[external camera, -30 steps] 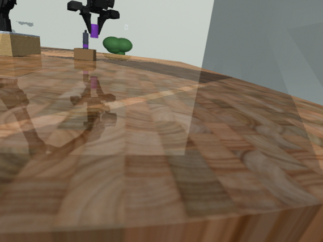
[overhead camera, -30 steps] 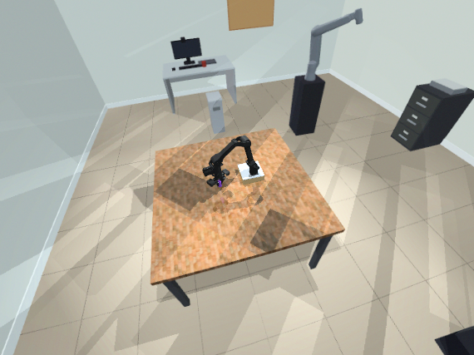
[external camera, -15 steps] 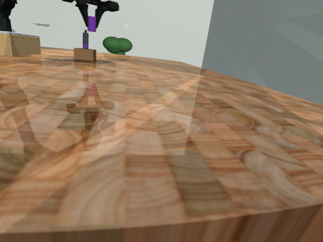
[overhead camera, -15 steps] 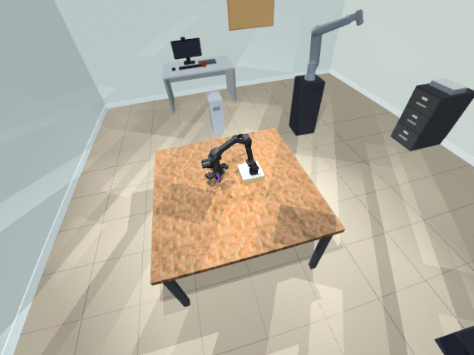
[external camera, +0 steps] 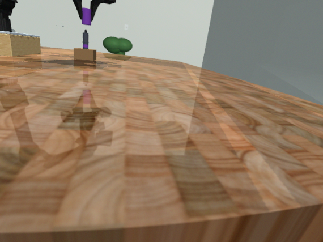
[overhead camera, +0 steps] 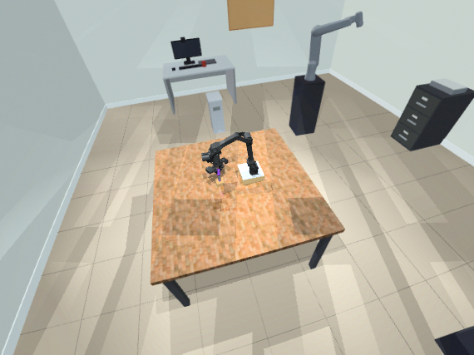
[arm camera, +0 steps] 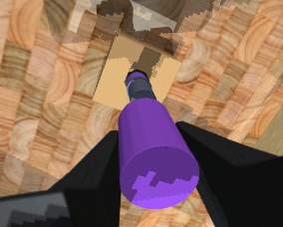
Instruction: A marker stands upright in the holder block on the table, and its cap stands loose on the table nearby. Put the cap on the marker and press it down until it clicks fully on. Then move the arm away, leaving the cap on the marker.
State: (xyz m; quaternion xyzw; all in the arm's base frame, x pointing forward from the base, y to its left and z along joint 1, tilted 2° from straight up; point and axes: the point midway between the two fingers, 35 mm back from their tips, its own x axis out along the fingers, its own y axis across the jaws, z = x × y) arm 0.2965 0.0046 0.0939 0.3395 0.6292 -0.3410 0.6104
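Right now my gripper tip is 11 cm above the holder block. The rest, counted from my gripper tip: purple cap 1 cm above.
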